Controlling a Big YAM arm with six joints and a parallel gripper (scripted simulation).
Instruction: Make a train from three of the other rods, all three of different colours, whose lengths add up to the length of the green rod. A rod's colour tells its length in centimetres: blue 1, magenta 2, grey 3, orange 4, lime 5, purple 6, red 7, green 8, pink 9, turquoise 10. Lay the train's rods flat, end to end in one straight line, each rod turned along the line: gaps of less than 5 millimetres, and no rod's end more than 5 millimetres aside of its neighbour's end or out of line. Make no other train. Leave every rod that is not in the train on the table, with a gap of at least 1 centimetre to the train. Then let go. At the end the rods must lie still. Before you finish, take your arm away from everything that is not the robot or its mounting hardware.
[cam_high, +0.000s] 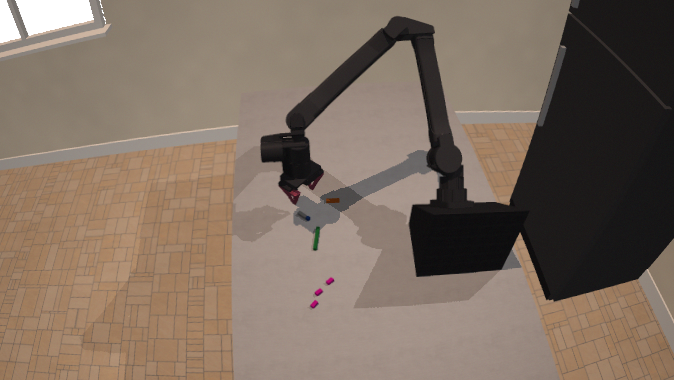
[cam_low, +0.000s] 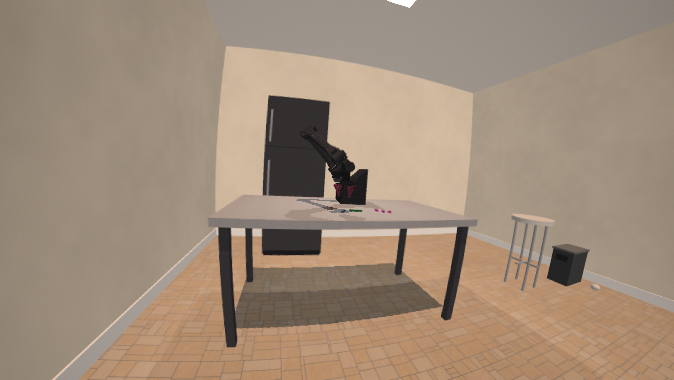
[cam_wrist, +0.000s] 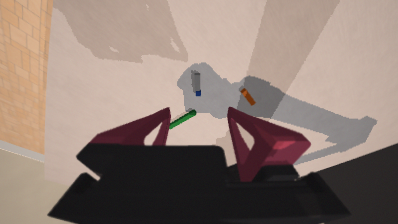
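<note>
Now: the orange rod 100 mm behind my hand, 40 mm to the right of it and 90 mm below it. Round my hand: blue rod: 10 mm behind, 10 mm to the left, 90 mm below; green rod: 20 mm behind, 90 mm to the left, 90 mm below; grey rod: 90 mm below.
</note>
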